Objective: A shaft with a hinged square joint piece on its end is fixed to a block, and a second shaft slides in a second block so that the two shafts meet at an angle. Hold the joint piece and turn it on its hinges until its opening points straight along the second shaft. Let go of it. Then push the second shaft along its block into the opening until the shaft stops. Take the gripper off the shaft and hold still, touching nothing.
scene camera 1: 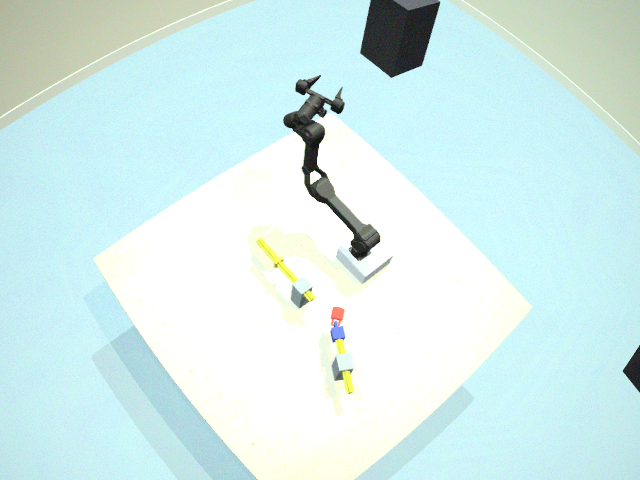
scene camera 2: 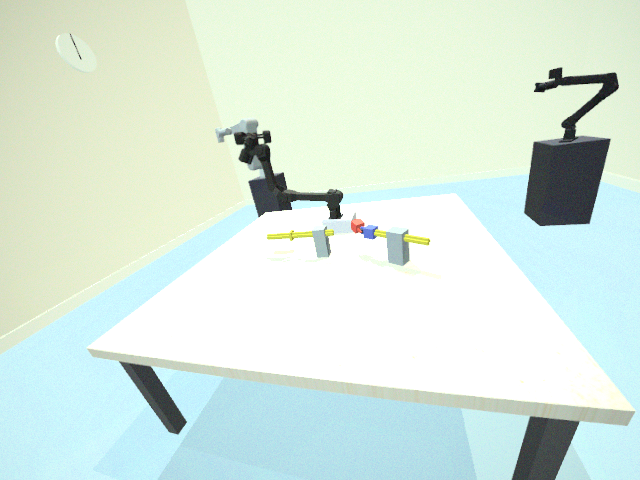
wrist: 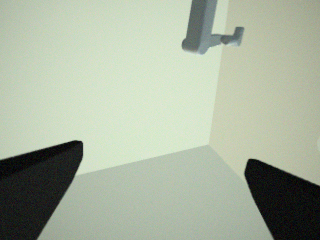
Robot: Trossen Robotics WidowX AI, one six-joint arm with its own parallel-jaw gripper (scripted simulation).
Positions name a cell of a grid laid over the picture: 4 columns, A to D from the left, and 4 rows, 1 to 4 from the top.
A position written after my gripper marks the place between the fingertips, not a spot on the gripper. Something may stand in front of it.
My gripper (scene camera 1: C1) is open, with nothing in its grasp.
My gripper is seen too in the wrist view (wrist: C3).
